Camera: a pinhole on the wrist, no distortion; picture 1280 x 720 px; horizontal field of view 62.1 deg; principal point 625.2 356.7 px. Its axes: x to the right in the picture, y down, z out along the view. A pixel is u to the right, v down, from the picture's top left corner.
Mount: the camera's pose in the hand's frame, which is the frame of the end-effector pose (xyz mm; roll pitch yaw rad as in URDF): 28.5 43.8 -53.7 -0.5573 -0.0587 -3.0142
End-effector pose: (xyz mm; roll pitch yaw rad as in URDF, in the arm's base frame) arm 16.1 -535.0 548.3 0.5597 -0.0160 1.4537
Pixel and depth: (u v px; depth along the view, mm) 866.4 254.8 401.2
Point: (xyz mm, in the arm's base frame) 298.6 -589.2 736.3
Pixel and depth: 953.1 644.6 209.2
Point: 168.3 -559.9 566.6
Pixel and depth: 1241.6 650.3 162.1
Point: 121.4 -590.0 555.4
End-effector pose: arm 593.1 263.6 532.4 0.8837 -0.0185 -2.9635
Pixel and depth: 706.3 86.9 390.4
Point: 505.3 558.5 682.4
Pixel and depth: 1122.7 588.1 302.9
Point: 617.7 527.1 498.5
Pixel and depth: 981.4 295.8 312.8
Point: 589.5 516.3 585.6
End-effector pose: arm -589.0 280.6 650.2 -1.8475 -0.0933 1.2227
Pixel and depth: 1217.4 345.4 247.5
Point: -792.8 265.5 693.3
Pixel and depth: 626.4 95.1 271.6
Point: -771.7 406.7 636.5
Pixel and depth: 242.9 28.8 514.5
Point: -927.2 684.3 613.0
